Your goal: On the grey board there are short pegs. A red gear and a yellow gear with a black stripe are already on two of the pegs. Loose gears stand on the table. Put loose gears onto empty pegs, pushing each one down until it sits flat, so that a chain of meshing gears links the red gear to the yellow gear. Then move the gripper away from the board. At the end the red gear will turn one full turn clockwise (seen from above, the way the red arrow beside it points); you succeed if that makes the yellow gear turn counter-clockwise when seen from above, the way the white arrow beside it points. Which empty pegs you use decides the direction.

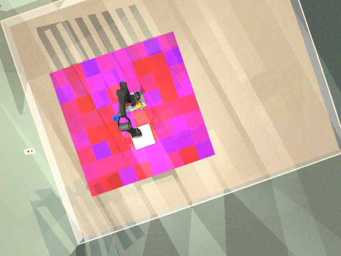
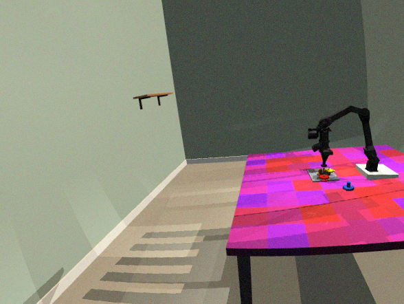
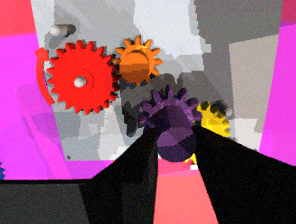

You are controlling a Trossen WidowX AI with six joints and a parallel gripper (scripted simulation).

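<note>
My gripper tip is now 60 mm above the orange gear, 30 mm short of it and 20 mm to the right of it. The rest, counted from my gripper tip: purple gear: 10 mm below; then red gear: 70 mm to the left, 70 mm below, 20 mm ahead; then yellow gear: 70 mm below, 40 mm behind, 30 mm to the right.
</note>
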